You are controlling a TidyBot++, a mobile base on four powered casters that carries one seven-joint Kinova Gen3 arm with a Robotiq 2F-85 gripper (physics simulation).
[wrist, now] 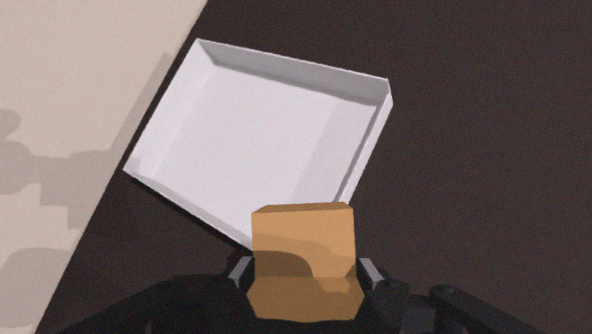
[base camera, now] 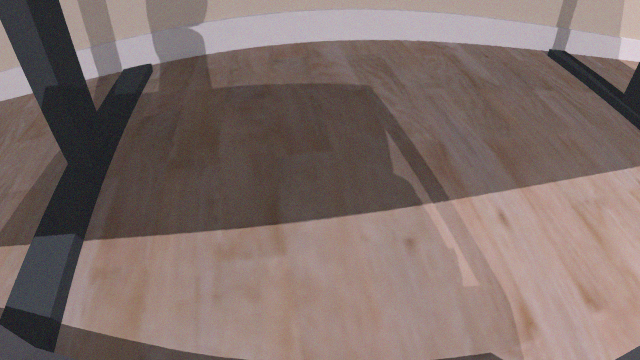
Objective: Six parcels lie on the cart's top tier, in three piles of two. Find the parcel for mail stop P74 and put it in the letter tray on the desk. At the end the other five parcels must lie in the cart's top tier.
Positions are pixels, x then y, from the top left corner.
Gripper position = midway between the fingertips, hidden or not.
gripper: wrist 305,276; not seen in the base camera view (out of frame)
white letter tray: wrist 237,129; not seen in the base camera view (out of frame)
P74 parcel: wrist 272,297; not seen in the base camera view (out of frame)
